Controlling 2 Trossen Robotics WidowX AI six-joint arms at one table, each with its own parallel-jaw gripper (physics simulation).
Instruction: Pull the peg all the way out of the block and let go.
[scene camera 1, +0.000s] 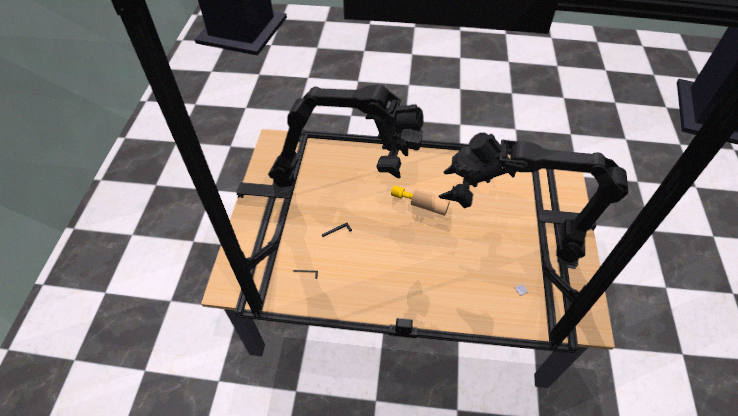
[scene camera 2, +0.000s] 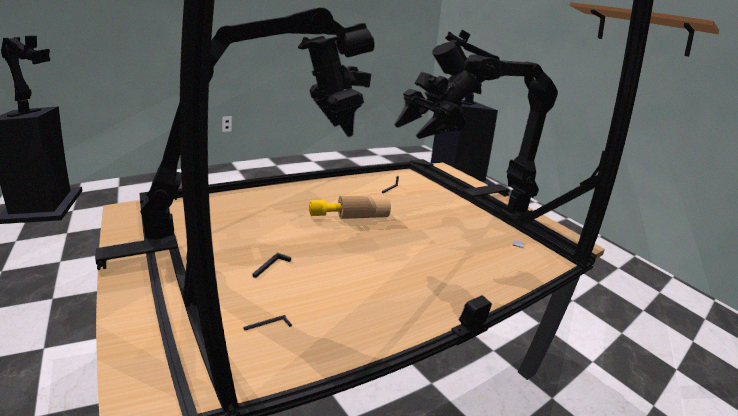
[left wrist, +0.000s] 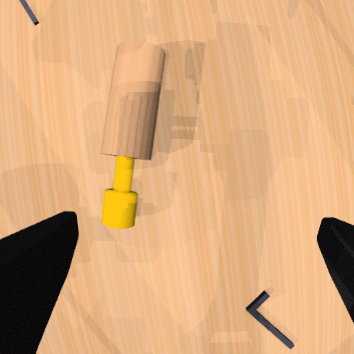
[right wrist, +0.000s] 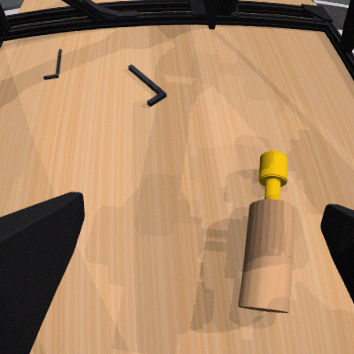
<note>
The left gripper (scene camera 2: 343, 130) is open, holding nothing. Also in view: a yellow peg (left wrist: 119, 202). The right gripper (scene camera 2: 406, 131) is open, holding nothing. Also in view: a round wooden block (scene camera 2: 363, 206).
The round wooden block shows as well in the left wrist view (left wrist: 131, 111) and in the right wrist view (right wrist: 265, 285). The yellow peg also shows in the right wrist view (right wrist: 272, 164). The left gripper is seen too in scene camera 1 (scene camera 1: 402, 166) and in the left wrist view (left wrist: 202, 227).
</note>
